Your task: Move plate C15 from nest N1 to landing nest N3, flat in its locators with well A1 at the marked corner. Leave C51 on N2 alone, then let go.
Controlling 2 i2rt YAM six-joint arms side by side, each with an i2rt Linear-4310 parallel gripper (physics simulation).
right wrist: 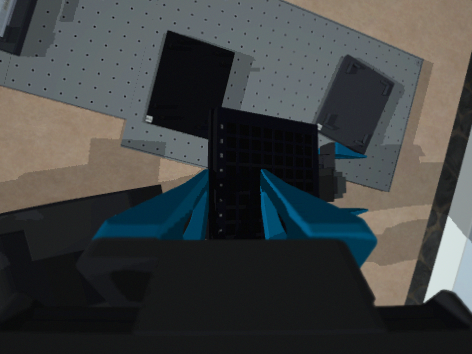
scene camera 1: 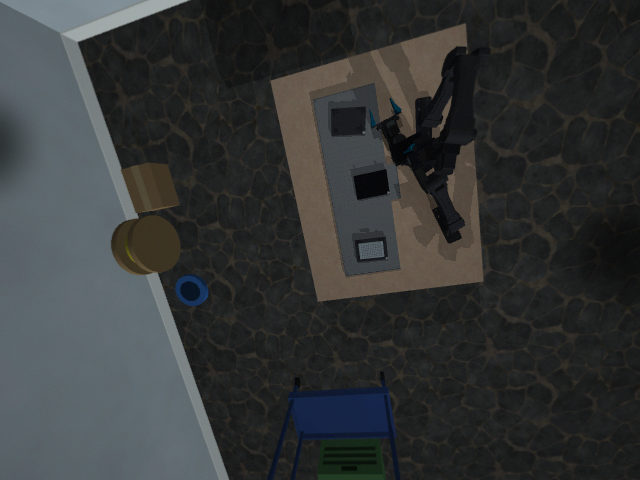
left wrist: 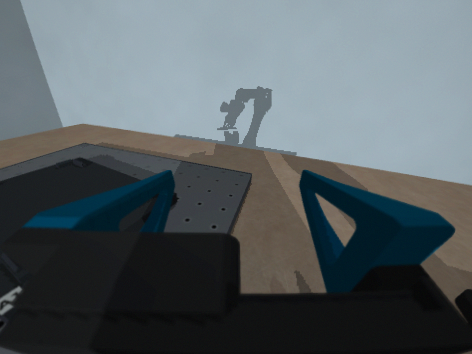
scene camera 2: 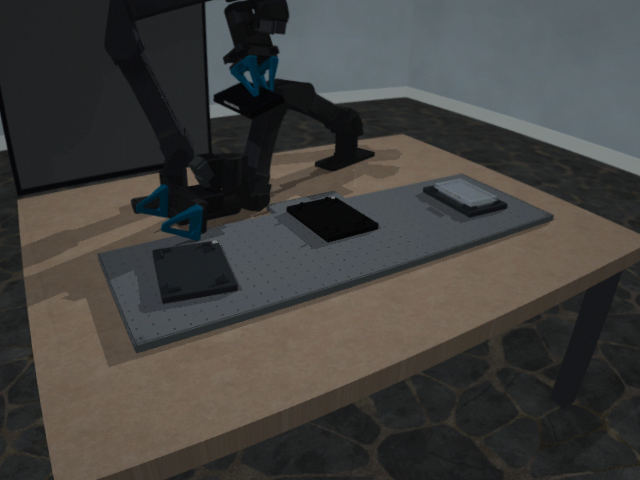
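Observation:
My right gripper (scene camera 1: 409, 148) (scene camera 2: 262, 91) (right wrist: 235, 177) is shut on a black well plate (scene camera 2: 232, 99) (right wrist: 270, 135), apparently C15, high above the table. Number marks run along its left edge in the right wrist view. My left gripper (scene camera 1: 381, 105) (scene camera 2: 149, 218) (left wrist: 236, 177) (right wrist: 365, 183) is open and empty, low beside the dark grey nest (scene camera 1: 347, 121) (scene camera 2: 191, 271) (right wrist: 357, 102), which holds no plate. A black nest (scene camera 1: 371, 184) (scene camera 2: 330, 219) (right wrist: 192, 85) is in the middle. A pale plate (scene camera 1: 371, 250) (scene camera 2: 465, 191), apparently C51, sits on another nest (scene camera 2: 493, 207). Nest labels are not readable.
The nests stand on a grey perforated board (scene camera 1: 356, 149) (scene camera 2: 263, 279) (right wrist: 285, 80) on the wooden table (scene camera 1: 305, 155) (scene camera 2: 310, 361). My arms cross closely behind the board. A blue cart (scene camera 1: 341, 413), a carton (scene camera 1: 160, 186) and a blue bin (scene camera 1: 178, 289) stand off the table.

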